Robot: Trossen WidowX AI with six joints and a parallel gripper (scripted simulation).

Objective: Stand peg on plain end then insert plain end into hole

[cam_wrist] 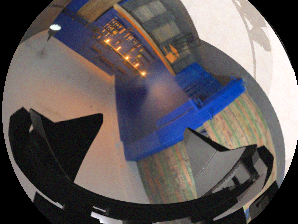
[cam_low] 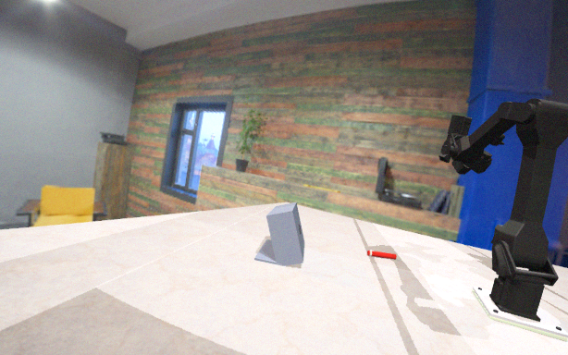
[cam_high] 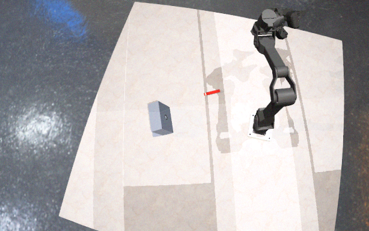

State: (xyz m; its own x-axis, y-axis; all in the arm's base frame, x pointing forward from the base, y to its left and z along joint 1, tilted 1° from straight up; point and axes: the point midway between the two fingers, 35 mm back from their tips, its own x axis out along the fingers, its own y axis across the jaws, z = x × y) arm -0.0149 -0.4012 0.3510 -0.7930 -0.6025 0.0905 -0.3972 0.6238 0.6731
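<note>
My gripper tip is now 37 cm above the red peg, 31 cm short of it and 29 cm to the right of it. Also, from my gripper tip: grey sloped panel: 50 cm ahead, 48 cm to the left, 32 cm below; then panel foot: 53 cm ahead, 49 cm to the left, 37 cm below.
</note>
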